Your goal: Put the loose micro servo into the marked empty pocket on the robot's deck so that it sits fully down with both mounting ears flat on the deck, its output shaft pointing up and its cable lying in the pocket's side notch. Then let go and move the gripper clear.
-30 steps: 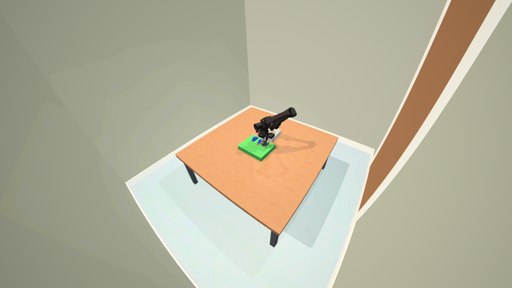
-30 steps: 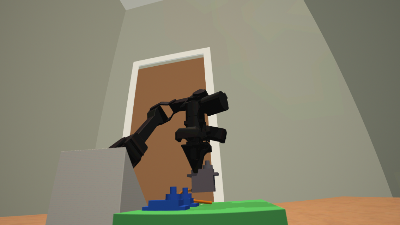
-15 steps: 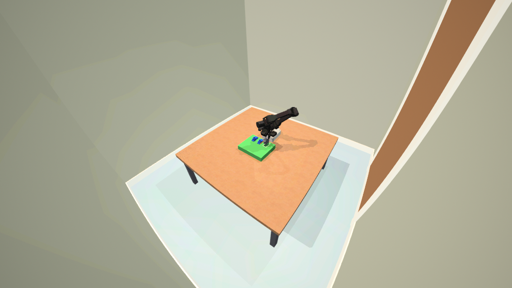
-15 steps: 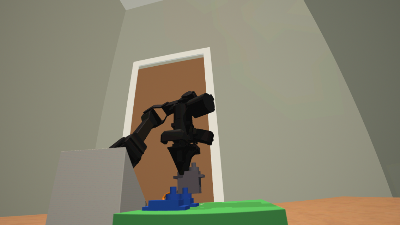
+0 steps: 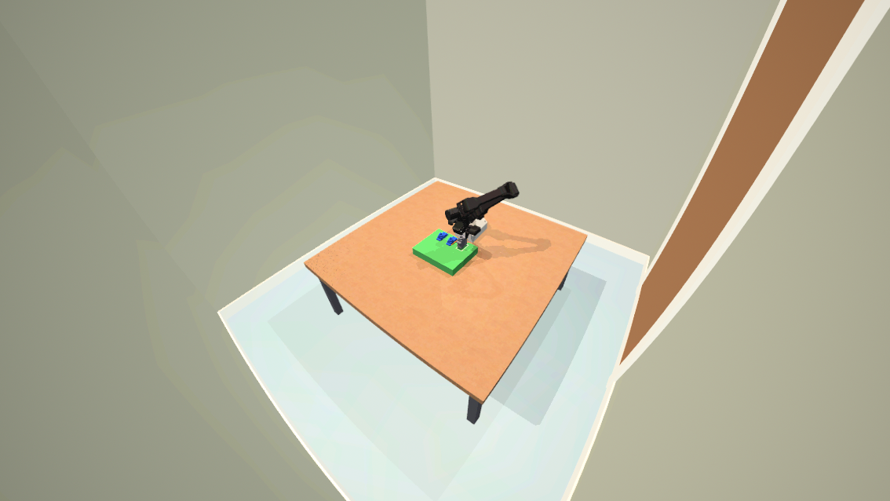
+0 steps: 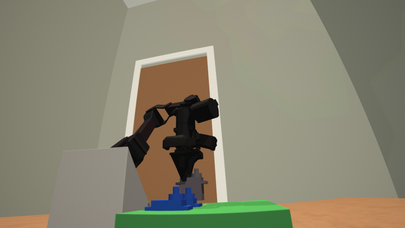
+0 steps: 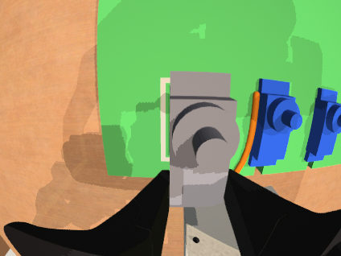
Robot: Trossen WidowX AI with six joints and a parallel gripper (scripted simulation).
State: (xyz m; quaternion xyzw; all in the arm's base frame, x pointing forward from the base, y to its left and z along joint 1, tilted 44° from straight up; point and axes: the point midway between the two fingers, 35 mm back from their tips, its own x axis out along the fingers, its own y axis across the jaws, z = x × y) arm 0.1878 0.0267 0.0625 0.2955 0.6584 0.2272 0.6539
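Now: the green deck 12 cm ahead of my gripper tip, 9 cm to the right of it and 8 cm below it.
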